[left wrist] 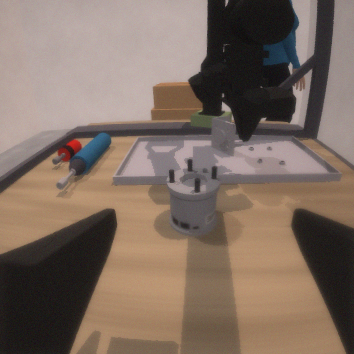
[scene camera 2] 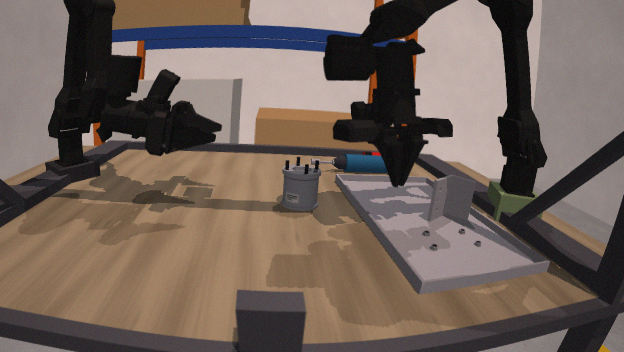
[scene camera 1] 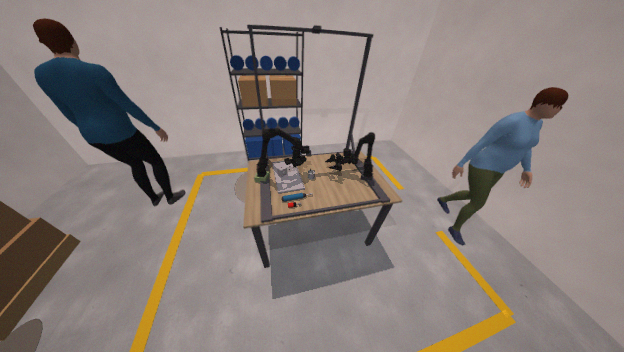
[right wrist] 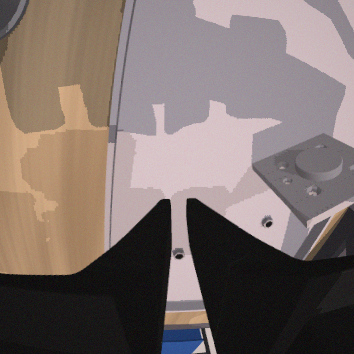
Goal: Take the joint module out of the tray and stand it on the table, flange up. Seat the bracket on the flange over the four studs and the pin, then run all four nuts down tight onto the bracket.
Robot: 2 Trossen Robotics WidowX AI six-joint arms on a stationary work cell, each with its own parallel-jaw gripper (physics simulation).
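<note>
The grey joint module stands upright on the table, flange and studs up, beside the tray. The grey angled bracket is in the tray. Four nuts lie in the tray near it, one nut nearest the front camera. My right gripper is shut to a narrow gap, pointing down above the tray, with nothing visible between its tips. A nut shows below through the gap. My left gripper is open and empty, left of the module.
A blue driver and a smaller red driver lie on the table beyond the tray in scene camera 2. A green block is at the right arm's base. Dark frame rails edge the table.
</note>
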